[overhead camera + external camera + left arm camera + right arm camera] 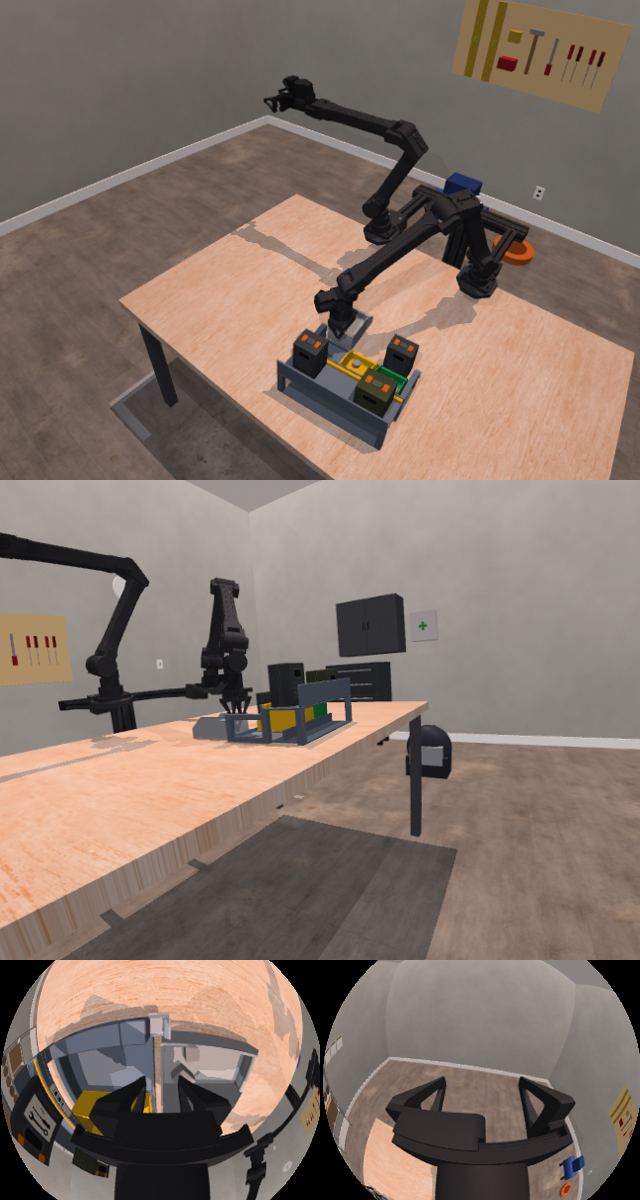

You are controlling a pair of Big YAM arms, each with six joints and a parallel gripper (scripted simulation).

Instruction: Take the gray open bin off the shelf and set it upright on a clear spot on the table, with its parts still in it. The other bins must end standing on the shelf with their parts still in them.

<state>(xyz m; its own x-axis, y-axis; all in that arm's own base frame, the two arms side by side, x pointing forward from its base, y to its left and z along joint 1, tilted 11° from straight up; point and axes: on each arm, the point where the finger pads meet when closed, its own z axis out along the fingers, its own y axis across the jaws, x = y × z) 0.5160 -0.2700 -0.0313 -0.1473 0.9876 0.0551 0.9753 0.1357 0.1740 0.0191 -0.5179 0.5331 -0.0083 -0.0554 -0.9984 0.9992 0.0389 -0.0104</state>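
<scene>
The gray open bin lies 80 mm behind my left hand, 30 mm below it and 10 mm to the right of it. Also, from my left hand: yellow bin 130 mm to the left, 90 mm ahead, 20 mm below; gray shelf 140 mm to the left, 120 mm ahead; green bin 240 mm to the left, 70 mm ahead, 20 mm below.
</scene>
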